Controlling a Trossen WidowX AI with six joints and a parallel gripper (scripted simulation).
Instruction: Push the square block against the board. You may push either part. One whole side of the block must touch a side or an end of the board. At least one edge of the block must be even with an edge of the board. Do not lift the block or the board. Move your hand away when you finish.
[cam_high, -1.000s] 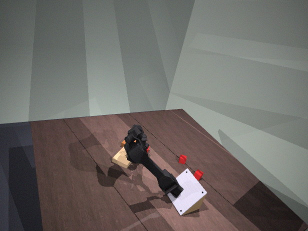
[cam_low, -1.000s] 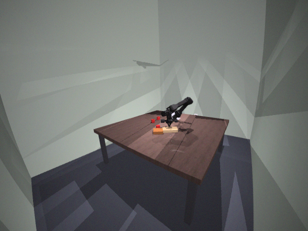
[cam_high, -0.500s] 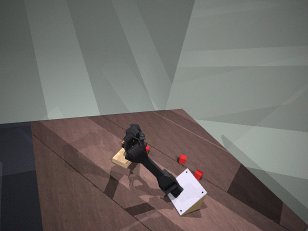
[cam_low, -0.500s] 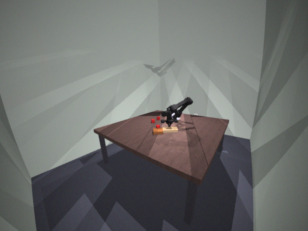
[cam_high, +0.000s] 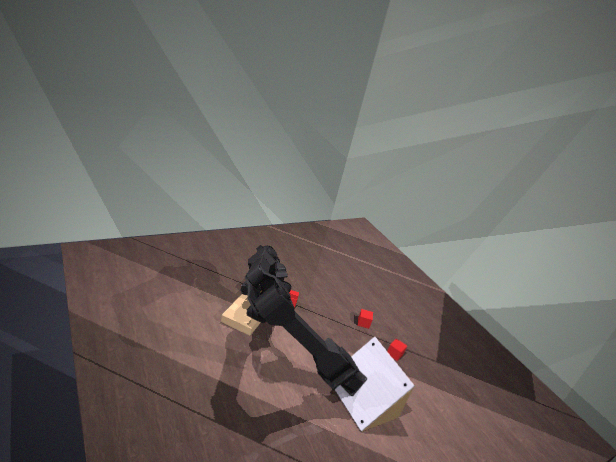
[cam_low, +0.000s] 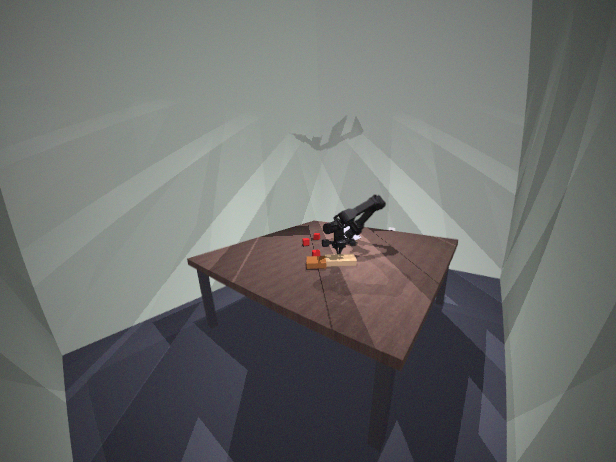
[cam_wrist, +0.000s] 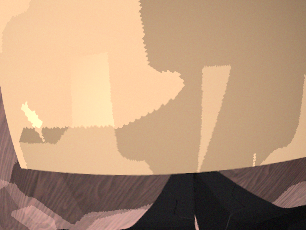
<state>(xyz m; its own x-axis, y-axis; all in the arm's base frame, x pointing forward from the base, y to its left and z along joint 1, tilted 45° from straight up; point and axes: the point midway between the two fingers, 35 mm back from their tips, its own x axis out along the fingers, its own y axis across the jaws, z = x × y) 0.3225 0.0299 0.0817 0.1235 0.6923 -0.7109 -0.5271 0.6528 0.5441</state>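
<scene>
Now: gripper tip 5 cm short of the pale board, 3 cm to the right of it and 1 cm below it. The rest, counted from my gripper tip: square block: 14 cm ahead, 7 cm to the right, 1 cm above.
</scene>
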